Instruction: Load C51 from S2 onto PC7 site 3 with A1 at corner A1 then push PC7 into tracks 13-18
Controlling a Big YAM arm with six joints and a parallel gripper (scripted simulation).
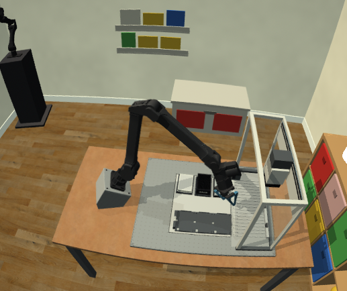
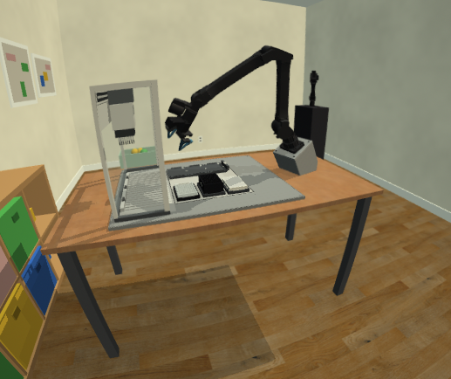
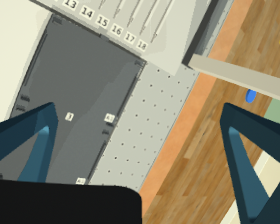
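Right now my hand is 8 cm past the black deep-well block C51, 23 cm to the right of it and 15 cm above it. Also, from my hand: dark nest S2 (8 cm behind, 23 cm to the left, 17 cm below); post (16 cm ahead, 35 cm to the left, 7 cm above); dark grey carrier PC7 (12 cm behind, 2 cm to the right, 16 cm below).
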